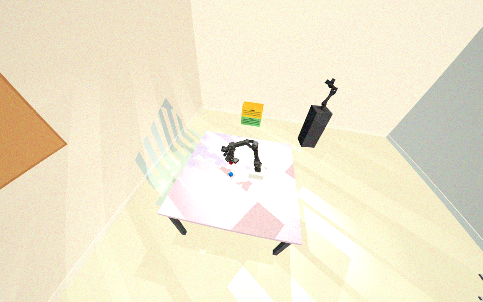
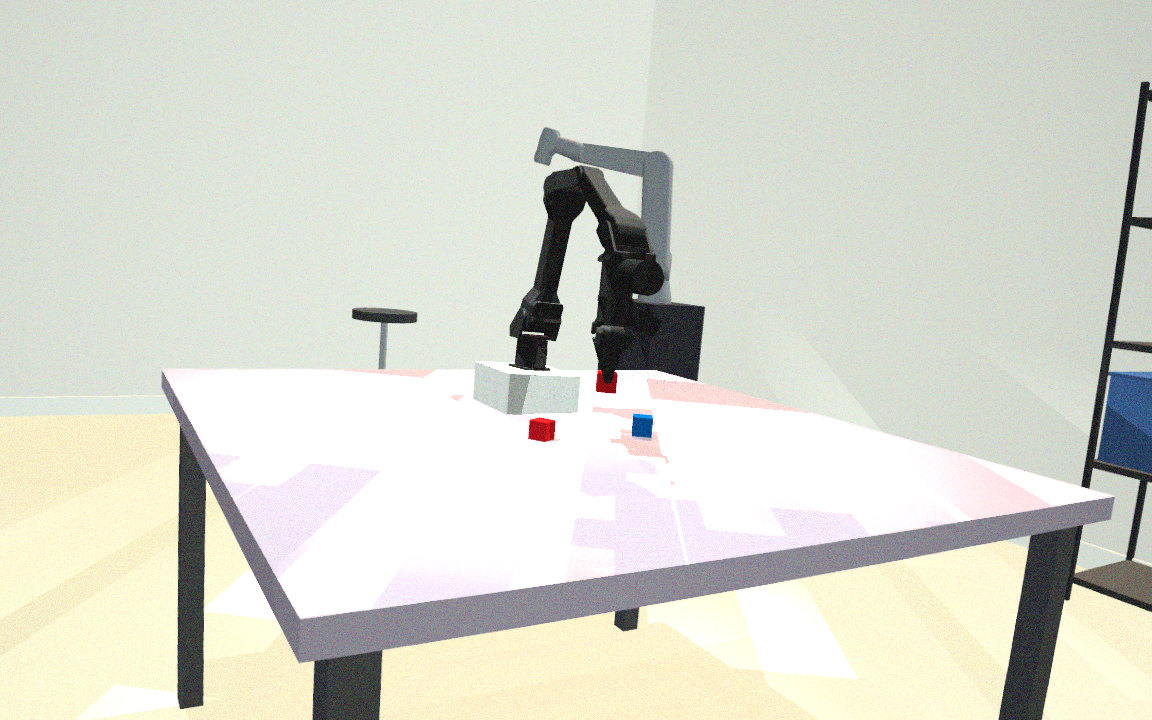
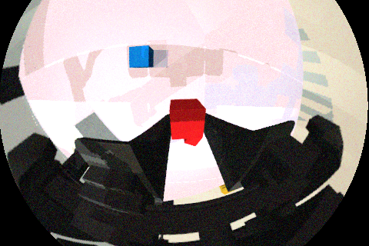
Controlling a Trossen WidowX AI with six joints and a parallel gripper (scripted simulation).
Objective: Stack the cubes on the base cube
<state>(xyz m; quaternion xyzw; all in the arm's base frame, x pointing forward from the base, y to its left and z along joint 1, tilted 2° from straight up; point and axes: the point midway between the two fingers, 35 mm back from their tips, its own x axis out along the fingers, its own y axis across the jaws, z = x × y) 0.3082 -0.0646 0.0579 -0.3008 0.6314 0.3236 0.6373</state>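
Now: gripper tip 100 mm to the right of the blue cube, 90 mm above it and 10 mm past it.
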